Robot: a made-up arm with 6 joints. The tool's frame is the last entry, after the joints. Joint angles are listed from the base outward.
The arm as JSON. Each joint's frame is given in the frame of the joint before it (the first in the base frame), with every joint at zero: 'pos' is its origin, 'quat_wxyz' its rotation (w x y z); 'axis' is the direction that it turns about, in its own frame. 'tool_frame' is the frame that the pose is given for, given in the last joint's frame.
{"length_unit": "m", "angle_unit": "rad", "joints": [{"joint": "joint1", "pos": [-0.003, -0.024, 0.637], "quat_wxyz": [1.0, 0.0, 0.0, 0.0], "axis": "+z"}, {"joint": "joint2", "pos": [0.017, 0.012, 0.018], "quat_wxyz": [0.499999, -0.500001, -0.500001, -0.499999], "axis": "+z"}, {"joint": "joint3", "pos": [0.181, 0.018, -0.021], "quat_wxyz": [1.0, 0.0, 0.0, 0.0], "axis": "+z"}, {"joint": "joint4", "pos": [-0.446, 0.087, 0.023], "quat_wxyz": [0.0, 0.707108, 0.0, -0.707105], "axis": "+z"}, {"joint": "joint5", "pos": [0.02, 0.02, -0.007], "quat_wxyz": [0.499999, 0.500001, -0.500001, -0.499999], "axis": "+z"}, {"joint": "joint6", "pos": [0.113, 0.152, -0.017], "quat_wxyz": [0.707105, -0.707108, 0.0, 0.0], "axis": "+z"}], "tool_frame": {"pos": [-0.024, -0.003, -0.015], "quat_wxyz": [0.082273, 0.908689, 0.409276, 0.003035]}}
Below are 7 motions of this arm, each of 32 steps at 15 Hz.
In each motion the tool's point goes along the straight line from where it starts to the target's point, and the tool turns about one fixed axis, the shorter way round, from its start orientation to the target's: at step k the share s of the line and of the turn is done. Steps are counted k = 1, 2, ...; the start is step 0. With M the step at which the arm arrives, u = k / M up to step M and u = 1 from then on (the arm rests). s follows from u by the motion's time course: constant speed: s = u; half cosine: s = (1 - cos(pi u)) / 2; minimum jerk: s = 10 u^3 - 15 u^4 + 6 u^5.
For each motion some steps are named. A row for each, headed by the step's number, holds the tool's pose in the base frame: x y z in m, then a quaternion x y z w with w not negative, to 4 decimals.
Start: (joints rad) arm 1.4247 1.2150 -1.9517 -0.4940 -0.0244 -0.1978
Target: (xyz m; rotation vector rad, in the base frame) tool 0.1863 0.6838 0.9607 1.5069 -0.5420 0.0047
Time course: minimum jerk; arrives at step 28
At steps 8, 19, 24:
8: 0.1001 0.6755 0.4723 0.3040 -0.3194 0.4582 0.7718
19: 0.1669 0.6819 0.8507 0.6093 -0.2693 0.1111 0.7375
24: 0.1840 0.6836 0.9474 0.6681 -0.2464 0.0153 0.7019

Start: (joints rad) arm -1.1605 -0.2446 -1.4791 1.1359 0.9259 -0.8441
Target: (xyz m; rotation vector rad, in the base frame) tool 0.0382 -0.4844 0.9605 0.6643 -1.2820 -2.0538
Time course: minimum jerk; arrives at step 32
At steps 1, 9, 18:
1: 0.2808 -0.5325 0.9343 0.1959 -0.5347 -0.5850 0.5775
9: 0.2471 -0.5258 0.9379 0.2052 -0.5314 -0.6163 0.5437
18: 0.1314 -0.5029 0.9504 0.2333 -0.5114 -0.7132 0.4189

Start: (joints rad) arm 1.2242 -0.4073 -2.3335 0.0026 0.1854 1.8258
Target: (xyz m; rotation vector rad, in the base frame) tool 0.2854 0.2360 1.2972 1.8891 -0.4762 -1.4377
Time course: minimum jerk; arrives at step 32
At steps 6, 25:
6: 0.0265 0.0293 1.4333 0.8668 0.3360 -0.2128 0.3008
25: 0.2654 0.2201 1.3077 0.7529 -0.1439 -0.5360 0.3537

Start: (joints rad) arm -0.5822 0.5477 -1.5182 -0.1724 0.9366 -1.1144
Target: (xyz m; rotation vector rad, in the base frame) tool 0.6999 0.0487 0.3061 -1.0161 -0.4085 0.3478
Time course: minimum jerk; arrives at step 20
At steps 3, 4, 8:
3: 0.5045 -0.4075 0.4782 -0.1593 -0.0142 -0.0959 0.9825
4: 0.5108 -0.3928 0.4726 -0.1706 -0.0203 -0.0876 0.9812
8: 0.5629 -0.2712 0.4268 -0.2626 -0.0699 -0.0177 0.9622

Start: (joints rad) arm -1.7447 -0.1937 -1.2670 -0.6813 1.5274 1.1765
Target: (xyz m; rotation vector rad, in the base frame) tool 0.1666 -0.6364 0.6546 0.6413 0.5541 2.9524
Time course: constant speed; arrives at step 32
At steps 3, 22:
3: -0.1552 -0.5537 0.7438 0.3304 -0.0393 0.9041 0.2680
22: 0.0556 -0.6079 0.6853 0.2543 0.1057 0.9542 0.1173

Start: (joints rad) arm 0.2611 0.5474 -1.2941 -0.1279 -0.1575 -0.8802
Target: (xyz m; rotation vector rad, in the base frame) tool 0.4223 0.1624 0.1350 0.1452 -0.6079 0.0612
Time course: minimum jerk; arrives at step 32
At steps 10, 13, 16, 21, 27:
10: 0.5903 0.1247 0.4490 -0.0118 -0.4459 0.1352 0.8848
13: 0.5599 0.1316 0.3922 0.0033 -0.4206 0.1165 0.8997
16: 0.5247 0.1394 0.3264 0.0208 -0.3905 0.0946 0.9155
21: 0.4685 0.1520 0.2214 0.0487 -0.3410 0.0593 0.9369
27: 0.4284 0.1610 0.1464 0.0684 -0.3046 0.0340 0.9494

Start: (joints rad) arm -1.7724 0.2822 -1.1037 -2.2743 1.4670 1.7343
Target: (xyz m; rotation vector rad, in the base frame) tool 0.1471 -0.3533 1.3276 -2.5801 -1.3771 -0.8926
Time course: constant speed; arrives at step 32
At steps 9, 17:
9: -0.1131 -0.5503 0.7856 -0.8475 -0.2478 -0.4690 0.0217
17: -0.0226 -0.4818 0.9741 -0.8530 -0.3209 -0.4106 0.0290

